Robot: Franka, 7 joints.
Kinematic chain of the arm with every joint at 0, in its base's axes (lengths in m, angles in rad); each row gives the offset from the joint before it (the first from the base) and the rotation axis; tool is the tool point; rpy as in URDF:
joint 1: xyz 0 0 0.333 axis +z
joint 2: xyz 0 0 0 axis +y
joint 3: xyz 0 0 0.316 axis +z
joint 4: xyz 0.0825 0 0 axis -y
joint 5: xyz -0.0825 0 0.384 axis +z
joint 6: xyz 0 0 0 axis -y
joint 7: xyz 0.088 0 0 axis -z
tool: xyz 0 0 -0.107 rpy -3.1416 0 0
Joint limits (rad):
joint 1: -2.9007..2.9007
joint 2: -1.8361..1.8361
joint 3: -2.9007..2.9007
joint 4: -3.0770..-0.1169
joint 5: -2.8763..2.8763
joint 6: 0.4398..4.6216
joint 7: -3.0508..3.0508
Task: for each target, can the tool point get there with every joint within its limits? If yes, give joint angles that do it. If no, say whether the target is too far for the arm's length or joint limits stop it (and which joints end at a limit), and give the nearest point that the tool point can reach.
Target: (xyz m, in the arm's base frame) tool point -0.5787 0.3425 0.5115
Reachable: yes | joints -0.7302 -0.7103 -2.4656 -1.0575 -1.4853 0.8727 1.6846
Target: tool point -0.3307 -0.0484 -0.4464
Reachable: no: joint limits stop it (at a limit: joint 1, joint 2) | nearest point -0.3229 -0.0506 -0.3584 | short by 0.088 m
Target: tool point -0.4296 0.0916 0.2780
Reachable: yes | joints -1.9635 -0.3143 -1.4167 -2.5624 1.7965 2.5140 2.0313
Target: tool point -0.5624 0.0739 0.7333
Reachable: yes | joints 1.1171 -1.0048 1.1975 -1.8392 0.2761 3.3091 -1.8752
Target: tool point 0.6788 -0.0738 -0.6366
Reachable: no: too far | nearest point 0.5160 -0.0561 -0.3056 | short by 0.369 m
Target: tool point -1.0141 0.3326 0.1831
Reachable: no: too far | nearest point -0.8072 0.2648 0.2137 | short by 0.220 m
